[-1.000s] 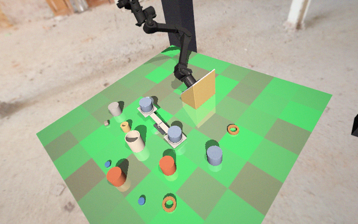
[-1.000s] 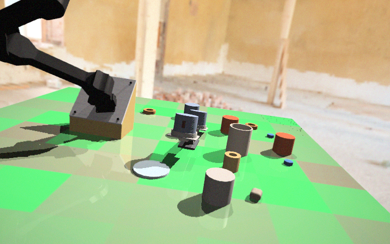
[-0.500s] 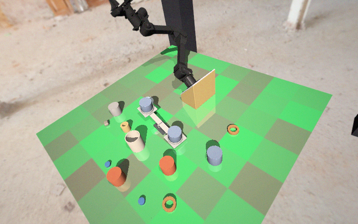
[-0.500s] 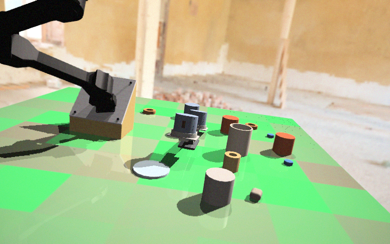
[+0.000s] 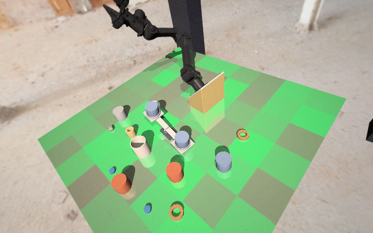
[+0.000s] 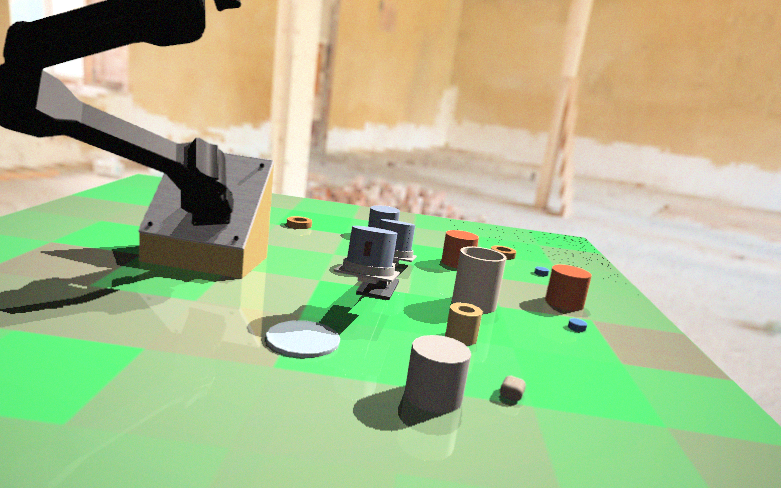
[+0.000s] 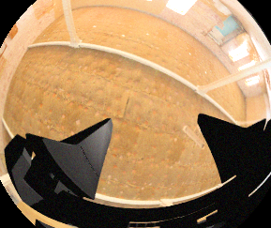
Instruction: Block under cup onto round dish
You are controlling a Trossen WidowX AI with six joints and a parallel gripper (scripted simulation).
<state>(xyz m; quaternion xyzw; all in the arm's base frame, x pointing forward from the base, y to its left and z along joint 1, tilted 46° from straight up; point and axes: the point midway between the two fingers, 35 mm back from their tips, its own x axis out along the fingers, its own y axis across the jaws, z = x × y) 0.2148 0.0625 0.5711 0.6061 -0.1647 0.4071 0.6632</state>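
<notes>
My gripper tip is now 18 cm short of the pale green block, 48 cm to the right of it and 57 cm above it. Round my gripper tip: round pale dish: 5 cm ahead, 11 cm to the left, 61 cm below.
</notes>
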